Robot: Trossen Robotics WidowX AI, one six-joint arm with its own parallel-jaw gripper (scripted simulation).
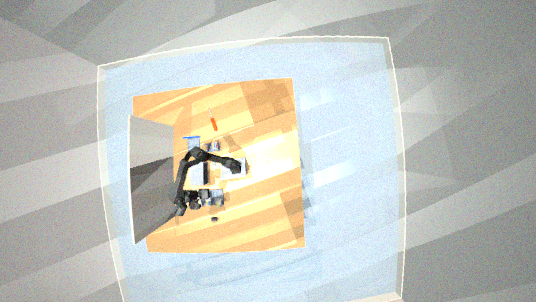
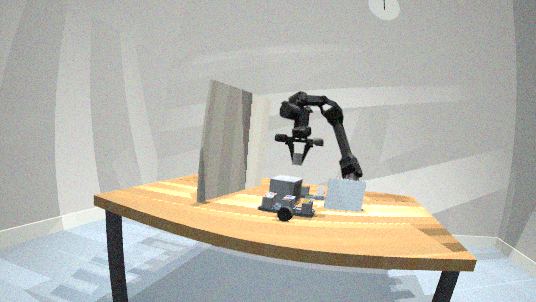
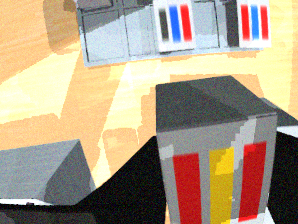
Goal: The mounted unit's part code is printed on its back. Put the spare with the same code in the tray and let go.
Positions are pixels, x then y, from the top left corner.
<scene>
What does my gripper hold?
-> A grey spare block.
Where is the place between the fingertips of my gripper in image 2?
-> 297, 162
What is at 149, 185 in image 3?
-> My gripper.
</scene>
